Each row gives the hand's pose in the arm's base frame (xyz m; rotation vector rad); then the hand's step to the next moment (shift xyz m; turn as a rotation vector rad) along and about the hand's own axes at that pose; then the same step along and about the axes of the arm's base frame.
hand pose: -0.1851 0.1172 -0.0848 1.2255 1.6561 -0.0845
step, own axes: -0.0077 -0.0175 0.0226 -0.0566 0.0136 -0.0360
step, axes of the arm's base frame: 0.0019 -0.0264 -0.0132 -0.0169 -0.0106 0.0655
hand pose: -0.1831 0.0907 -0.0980 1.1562 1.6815 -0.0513
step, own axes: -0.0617 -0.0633 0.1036 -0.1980 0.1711 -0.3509
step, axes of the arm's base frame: 0.0288 -0.1296 -0.0303 -0.1331 0.1491 0.3895
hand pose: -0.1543 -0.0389 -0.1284 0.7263 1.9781 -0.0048
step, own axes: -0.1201 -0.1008 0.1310 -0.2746 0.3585 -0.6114
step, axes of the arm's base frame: 0.0959 -0.1804 0.0006 -0.2256 0.3435 0.6394
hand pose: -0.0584 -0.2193 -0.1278 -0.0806 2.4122 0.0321
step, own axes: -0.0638 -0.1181 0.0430 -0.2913 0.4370 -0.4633
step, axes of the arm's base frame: 0.0840 -0.1127 0.0103 -0.1201 0.4294 0.5401
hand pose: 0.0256 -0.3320 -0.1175 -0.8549 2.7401 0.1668
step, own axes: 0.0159 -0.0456 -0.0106 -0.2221 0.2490 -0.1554
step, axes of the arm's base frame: 0.0112 -0.0480 0.0042 -0.0005 0.2953 0.2197
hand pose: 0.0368 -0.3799 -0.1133 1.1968 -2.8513 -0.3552
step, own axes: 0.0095 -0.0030 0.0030 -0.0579 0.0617 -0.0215
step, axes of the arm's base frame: -0.0049 -0.0082 -0.0042 0.0000 0.0786 0.0381
